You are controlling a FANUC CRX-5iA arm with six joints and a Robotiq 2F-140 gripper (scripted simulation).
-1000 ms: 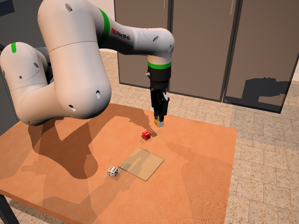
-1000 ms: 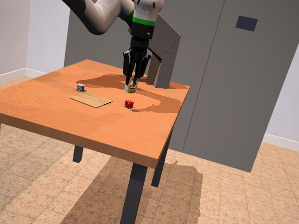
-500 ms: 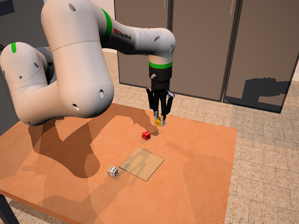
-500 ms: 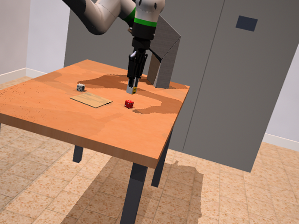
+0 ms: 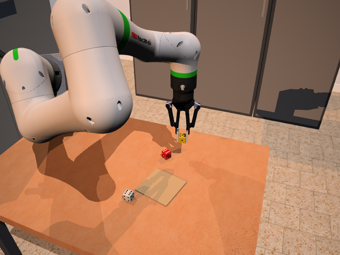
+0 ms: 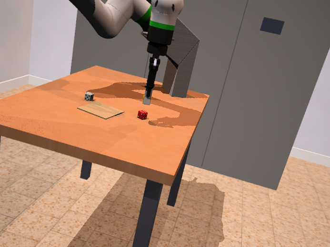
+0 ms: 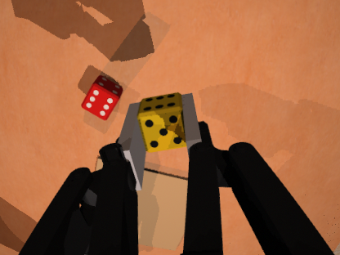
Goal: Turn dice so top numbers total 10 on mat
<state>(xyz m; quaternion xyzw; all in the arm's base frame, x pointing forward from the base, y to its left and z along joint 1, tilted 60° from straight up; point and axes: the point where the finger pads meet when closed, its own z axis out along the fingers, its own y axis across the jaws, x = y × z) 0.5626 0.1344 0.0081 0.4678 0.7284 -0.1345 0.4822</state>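
My gripper is now 6 cm past the red die, 1 cm to the left of it and 11 cm above it. Round my hand: white die 14 cm behind, 26 cm to the right, 11 cm below; then yellow die 2 cm below; then tan mat 4 cm behind, 18 cm to the right, 12 cm below.
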